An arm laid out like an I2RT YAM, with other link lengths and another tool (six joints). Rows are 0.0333 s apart.
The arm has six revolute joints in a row. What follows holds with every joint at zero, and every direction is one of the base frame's. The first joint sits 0.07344 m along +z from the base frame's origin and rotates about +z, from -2.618 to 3.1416 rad. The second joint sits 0.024 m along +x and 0.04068 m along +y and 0.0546 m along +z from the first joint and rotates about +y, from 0 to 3.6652 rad. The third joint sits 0.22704 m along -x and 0.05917 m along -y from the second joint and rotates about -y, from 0 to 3.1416 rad. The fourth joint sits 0.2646 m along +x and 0.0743 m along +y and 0.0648 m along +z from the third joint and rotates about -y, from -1.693 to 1.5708 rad. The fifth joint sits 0.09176 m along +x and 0.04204 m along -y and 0.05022 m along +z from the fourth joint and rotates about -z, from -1.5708 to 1.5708 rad. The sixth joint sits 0.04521 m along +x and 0.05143 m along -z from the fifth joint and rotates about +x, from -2.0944 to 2.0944 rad. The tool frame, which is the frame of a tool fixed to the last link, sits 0.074 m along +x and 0.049 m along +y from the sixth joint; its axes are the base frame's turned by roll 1.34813, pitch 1.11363 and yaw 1.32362 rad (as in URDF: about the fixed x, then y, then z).
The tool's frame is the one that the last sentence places.
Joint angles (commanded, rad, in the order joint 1, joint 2, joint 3, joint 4, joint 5, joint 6), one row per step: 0.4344 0.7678 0.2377 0.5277 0.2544 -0.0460; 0.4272 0.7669 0.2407 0.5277 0.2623 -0.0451; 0.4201 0.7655 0.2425 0.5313 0.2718 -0.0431; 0.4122 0.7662 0.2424 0.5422 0.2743 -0.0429; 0.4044 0.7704 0.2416 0.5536 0.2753 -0.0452; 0.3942 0.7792 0.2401 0.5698 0.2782 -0.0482; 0.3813 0.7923 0.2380 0.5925 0.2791 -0.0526; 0.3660 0.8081 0.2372 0.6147 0.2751 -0.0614; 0.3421 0.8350 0.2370 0.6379 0.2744 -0.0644; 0.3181 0.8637 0.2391 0.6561 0.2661 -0.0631; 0.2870 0.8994 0.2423 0.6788 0.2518 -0.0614; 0.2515 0.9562 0.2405 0.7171 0.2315 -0.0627; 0.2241 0.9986 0.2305 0.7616 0.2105 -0.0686; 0.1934 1.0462 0.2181 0.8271 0.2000 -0.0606; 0.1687 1.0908 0.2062 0.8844 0.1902 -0.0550; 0.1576 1.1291 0.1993 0.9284 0.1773 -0.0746; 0.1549 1.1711 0.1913 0.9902 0.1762 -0.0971; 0.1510 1.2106 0.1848 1.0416 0.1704 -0.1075
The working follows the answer.
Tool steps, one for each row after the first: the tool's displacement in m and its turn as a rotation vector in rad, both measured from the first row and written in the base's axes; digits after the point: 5 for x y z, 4 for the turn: 0.00193 -0.00293 0.00177 0.0025 -0.0034 -0.0151; 0.00379 -0.00608 0.00397 0.0073 -0.0092 -0.0317; 0.00530 -0.00871 0.00611 0.0118 -0.0184 -0.0421; 0.00687 -0.01108 0.00678 0.0121 -0.0246 -0.0509; 0.00921 -0.01429 0.00667 0.0115 -0.0305 -0.0640; 0.01205 -0.01805 0.00626 0.0100 -0.0380 -0.0779; 0.01518 -0.02195 0.00527 0.0031 -0.0445 -0.0894; 0.02053 -0.02869 0.00148 -0.0019 -0.0413 -0.1126; 0.02559 -0.03465 -0.00276 -0.0044 -0.0335 -0.1282; 0.03166 -0.04224 -0.00783 -0.0068 -0.0242 -0.1449; 0.03832 -0.05071 -0.01902 -0.0153 -0.0052 -0.1600; 0.04153 -0.05721 -0.02816 -0.0237 0.0018 -0.1663; 0.04498 -0.06623 -0.03480 -0.0140 -0.0026 -0.1866; 0.04702 -0.07350 -0.04204 -0.0083 -0.0028 -0.2015; 0.04766 -0.07580 -0.04906 -0.0281 -0.0032 -0.1996; 0.04770 -0.07672 -0.05399 -0.0476 -0.0164 -0.2015; 0.04750 -0.07746 -0.05906 -0.0567 -0.0225 -0.1997
Tool pose at each row, in the base's axes (x y z in m, rotation vector in rad; rounded; the steps above come from the unrounded poses): 0.29636 0.17183 0.20386 0.1949 1.4757 0.4364; 0.29829 0.16890 0.20563 0.2070 1.4695 0.4262; 0.30014 0.16575 0.20783 0.2215 1.4602 0.4167; 0.30166 0.16312 0.20997 0.2303 1.4487 0.4119; 0.30323 0.16075 0.21064 0.2354 1.4412 0.4053; 0.30557 0.15754 0.21054 0.2429 1.4334 0.3946; 0.30840 0.15378 0.21012 0.2499 1.4239 0.3826; 0.31154 0.14988 0.20913 0.2512 1.4170 0.3686; 0.31688 0.14314 0.20534 0.2646 1.4170 0.3461; 0.32195 0.13718 0.20110 0.2759 1.4222 0.3313; 0.32802 0.12959 0.19603 0.2882 1.4286 0.3155; 0.33468 0.12112 0.18484 0.2971 1.4457 0.2960; 0.33789 0.11462 0.17570 0.2968 1.4529 0.2843; 0.34134 0.10559 0.16906 0.3178 1.4429 0.2753; 0.34338 0.09833 0.16182 0.3329 1.4385 0.2675; 0.34402 0.09603 0.15480 0.3158 1.4422 0.2544; 0.34406 0.09511 0.14987 0.2983 1.4326 0.2394; 0.34386 0.09437 0.14481 0.2884 1.4287 0.2344

